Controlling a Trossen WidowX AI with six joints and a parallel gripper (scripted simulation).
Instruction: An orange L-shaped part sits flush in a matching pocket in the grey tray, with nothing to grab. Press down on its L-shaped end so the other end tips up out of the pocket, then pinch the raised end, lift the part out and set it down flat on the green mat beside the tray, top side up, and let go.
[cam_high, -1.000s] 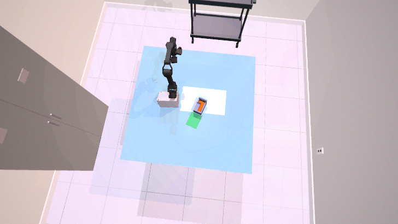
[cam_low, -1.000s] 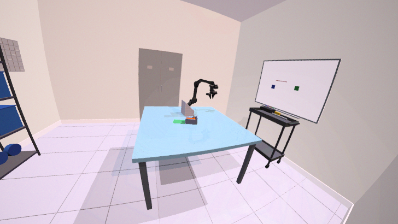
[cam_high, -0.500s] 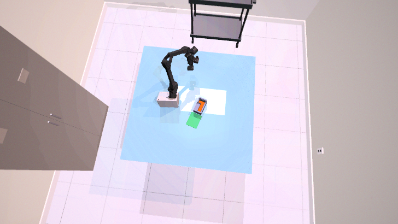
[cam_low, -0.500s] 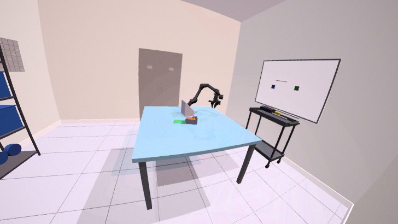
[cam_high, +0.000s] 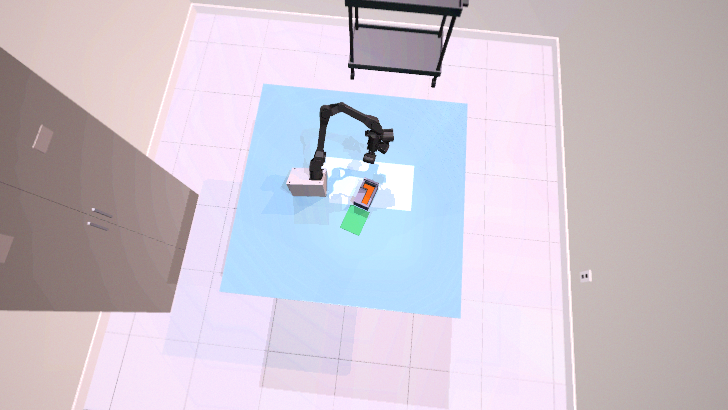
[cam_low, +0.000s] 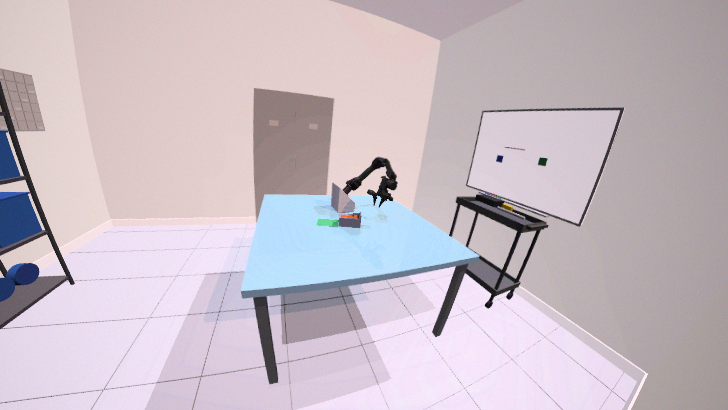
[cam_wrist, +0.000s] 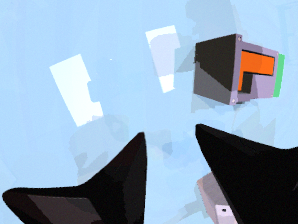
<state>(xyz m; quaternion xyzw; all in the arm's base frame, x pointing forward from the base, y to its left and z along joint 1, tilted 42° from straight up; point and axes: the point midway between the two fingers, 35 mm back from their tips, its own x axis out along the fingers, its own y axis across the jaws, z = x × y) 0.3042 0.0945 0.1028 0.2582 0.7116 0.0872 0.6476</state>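
Now: gripper tip 17 cm to the left of the orange L-shaped part, 9 cm above it and 2 cm past it. Also, from my gripper tip: grey tray 18 cm to the right, 15 cm below, 3 cm behind; then green mat 33 cm to the right, 15 cm below, 9 cm behind.
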